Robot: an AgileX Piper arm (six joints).
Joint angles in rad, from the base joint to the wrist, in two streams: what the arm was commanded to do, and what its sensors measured. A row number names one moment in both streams.
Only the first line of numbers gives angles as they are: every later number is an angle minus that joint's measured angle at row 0.
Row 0, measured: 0.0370 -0.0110 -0.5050 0.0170 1.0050 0.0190
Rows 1 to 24, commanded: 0.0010 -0.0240 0.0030 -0.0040 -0.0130 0.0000; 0.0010 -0.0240 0.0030 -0.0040 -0.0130 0.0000; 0.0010 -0.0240 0.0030 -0.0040 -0.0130 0.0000; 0.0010 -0.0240 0.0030 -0.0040 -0.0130 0.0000; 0.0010 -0.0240 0.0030 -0.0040 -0.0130 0.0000; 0.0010 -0.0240 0.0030 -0.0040 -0.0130 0.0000; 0.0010 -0.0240 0.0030 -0.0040 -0.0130 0.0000; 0.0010 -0.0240 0.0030 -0.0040 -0.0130 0.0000; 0.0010 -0.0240 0.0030 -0.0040 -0.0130 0.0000; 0.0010 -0.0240 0.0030 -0.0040 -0.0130 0.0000; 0.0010 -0.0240 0.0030 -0.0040 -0.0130 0.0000; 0.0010 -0.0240 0.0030 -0.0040 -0.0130 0.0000; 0.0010 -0.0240 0.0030 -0.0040 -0.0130 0.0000; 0.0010 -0.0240 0.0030 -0.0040 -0.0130 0.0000; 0.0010 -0.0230 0.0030 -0.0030 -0.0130 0.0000; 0.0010 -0.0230 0.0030 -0.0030 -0.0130 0.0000; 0.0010 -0.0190 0.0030 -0.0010 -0.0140 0.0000; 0.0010 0.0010 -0.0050 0.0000 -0.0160 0.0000; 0.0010 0.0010 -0.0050 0.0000 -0.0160 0.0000; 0.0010 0.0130 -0.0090 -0.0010 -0.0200 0.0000; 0.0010 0.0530 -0.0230 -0.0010 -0.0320 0.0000; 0.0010 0.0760 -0.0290 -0.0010 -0.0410 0.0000; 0.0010 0.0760 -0.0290 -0.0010 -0.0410 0.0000; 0.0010 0.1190 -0.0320 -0.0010 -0.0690 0.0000
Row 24, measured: 0.0000 0.0730 -0.0180 0.0000 -0.0270 0.0010
